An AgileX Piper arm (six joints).
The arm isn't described. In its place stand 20 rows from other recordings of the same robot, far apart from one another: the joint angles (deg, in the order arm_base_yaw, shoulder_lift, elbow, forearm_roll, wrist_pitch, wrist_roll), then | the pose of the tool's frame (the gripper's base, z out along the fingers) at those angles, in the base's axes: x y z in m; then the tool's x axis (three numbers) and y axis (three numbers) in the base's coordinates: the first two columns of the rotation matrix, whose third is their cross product.
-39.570 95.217 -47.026 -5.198 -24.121 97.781 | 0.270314, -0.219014, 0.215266, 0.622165, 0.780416, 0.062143, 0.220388, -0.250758, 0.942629
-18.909 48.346 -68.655 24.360 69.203 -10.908 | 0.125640, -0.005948, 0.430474, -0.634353, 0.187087, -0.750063, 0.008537, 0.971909, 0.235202
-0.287 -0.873 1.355 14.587 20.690 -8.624 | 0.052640, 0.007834, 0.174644, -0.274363, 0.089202, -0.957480, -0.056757, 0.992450, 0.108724
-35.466 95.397 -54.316 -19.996 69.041 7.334 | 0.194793, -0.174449, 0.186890, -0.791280, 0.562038, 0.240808, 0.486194, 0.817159, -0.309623
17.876 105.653 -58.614 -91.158 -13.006 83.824 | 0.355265, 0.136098, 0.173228, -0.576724, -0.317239, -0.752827, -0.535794, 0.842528, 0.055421
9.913 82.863 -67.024 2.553 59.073 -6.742 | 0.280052, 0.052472, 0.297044, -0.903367, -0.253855, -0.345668, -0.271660, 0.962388, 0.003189
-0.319 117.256 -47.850 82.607 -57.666 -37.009 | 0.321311, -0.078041, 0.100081, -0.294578, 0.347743, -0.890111, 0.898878, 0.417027, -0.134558
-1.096 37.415 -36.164 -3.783 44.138 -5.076 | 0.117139, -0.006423, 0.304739, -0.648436, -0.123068, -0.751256, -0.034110, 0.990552, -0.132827
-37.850 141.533 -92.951 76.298 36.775 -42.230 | 0.416090, -0.256304, 0.051883, -0.429624, 0.861972, -0.269125, 0.520615, 0.479950, 0.706122
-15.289 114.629 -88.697 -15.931 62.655 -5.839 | 0.385888, -0.128488, 0.207021, -0.996801, 0.041043, -0.068581, 0.057847, 0.962592, -0.264709
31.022 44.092 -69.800 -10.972 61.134 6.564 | 0.098772, 0.041701, 0.449334, -0.436301, -0.237947, -0.867769, -0.375248, 0.924651, -0.064876
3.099 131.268 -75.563 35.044 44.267 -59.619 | 0.389572, 0.057618, 0.046284, -0.808238, -0.542819, -0.228250, -0.588762, 0.738033, 0.329645
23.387 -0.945 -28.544 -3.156 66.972 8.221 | -0.009252, -0.009025, 0.268277, -0.532337, -0.097888, -0.840854, -0.294635, 0.952612, 0.075632
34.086 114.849 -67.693 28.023 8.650 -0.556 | 0.338380, 0.236744, 0.141682, -0.835470, -0.014893, -0.549334, -0.241680, 0.907728, 0.342957
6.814 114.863 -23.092 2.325 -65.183 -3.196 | 0.272837, 0.029227, 0.080385, -0.362129, -0.082252, -0.928492, -0.098674, 0.993885, -0.049560
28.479 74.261 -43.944 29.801 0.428 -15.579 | 0.244753, 0.133158, 0.278468, -0.487259, 0.015157, -0.873126, -0.371454, 0.901288, 0.222941
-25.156 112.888 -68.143 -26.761 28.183 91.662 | 0.344234, -0.183041, 0.143923, 0.146538, 0.929938, -0.337256, 0.949057, -0.036022, 0.313039
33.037 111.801 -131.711 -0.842 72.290 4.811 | 0.353221, 0.228189, 0.429444, -0.657615, -0.332944, -0.675789, -0.486494, 0.872600, 0.043503
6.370 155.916 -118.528 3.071 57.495 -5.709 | 0.493801, 0.059264, -0.003684, -0.983481, -0.180920, -0.005821, -0.180998, 0.982459, 0.044881
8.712 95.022 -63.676 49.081 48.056 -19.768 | 0.320889, 0.100915, 0.242618, -0.951322, 0.110966, -0.287529, -0.095043, 0.781838, 0.616194
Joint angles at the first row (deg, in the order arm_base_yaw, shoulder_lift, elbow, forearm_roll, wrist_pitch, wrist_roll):
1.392 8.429 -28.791 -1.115 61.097 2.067
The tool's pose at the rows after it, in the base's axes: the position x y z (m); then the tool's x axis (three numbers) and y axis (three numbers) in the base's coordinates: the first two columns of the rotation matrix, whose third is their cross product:
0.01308, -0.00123, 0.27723, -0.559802, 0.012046, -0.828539, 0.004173, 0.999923, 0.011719
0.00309, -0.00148, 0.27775, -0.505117, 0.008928, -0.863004, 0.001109, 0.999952, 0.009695
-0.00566, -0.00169, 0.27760, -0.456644, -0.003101, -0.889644, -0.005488, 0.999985, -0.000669
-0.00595, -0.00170, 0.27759, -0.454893, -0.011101, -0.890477, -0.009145, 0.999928, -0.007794
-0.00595, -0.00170, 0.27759, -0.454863, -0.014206, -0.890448, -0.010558, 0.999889, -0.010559
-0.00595, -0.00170, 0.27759, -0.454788, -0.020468, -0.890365, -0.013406, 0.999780, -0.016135
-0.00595, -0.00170, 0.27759, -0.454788, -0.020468, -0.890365, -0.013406, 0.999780, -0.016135
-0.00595, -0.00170, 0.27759, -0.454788, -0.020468, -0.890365, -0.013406, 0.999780, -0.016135
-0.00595, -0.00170, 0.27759, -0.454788, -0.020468, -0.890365, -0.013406, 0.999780, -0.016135
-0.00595, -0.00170, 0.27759, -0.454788, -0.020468, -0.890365, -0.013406, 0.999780, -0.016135
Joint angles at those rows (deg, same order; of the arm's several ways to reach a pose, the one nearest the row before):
1.390 6.809 -28.791 -1.113 61.031 2.008
1.396 3.104 -28.791 -1.119 61.031 1.759
1.393 -0.120 -28.792 -1.116 61.089 0.998
1.395 -0.228 -28.792 -1.118 61.088 0.539
1.395 -0.228 -28.792 -1.118 61.088 0.361
1.395 -0.228 -28.792 -1.118 61.088 0.003
1.395 -0.228 -28.792 -1.118 61.088 0.003
1.395 -0.228 -28.792 -1.118 61.088 0.003
1.395 -0.228 -28.792 -1.118 61.088 0.003
1.395 -0.228 -28.792 -1.118 61.088 0.003

